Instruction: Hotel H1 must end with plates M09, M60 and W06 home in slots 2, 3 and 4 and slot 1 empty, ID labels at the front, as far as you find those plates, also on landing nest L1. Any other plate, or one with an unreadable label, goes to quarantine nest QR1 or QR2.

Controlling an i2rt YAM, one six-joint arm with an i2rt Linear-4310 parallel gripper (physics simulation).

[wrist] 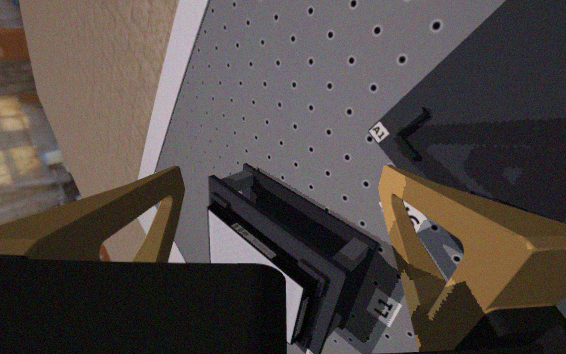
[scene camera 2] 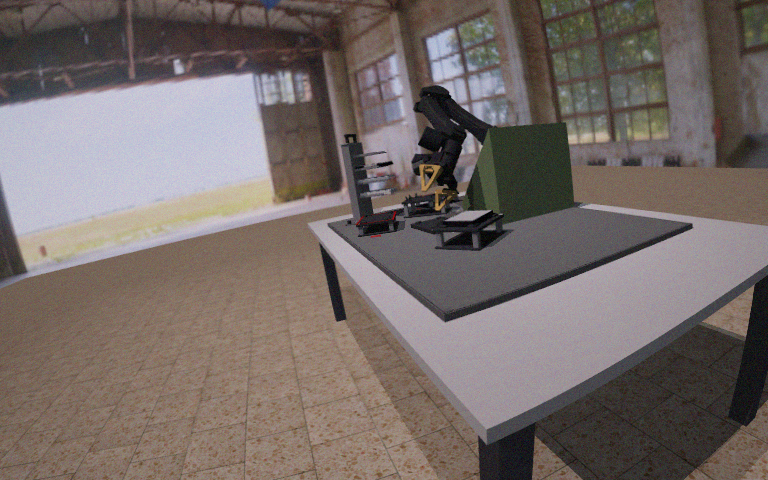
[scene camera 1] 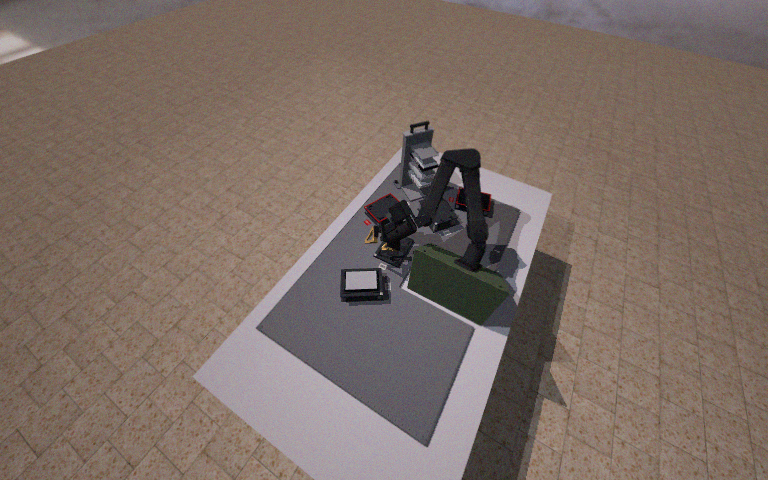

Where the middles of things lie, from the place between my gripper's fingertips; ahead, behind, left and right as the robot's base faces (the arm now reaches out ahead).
Scene:
Right now my hand is 4 cm past the dark nest marked N6 (wrist: 480, 122), 8 cm to the left of it and 9 cm above it.

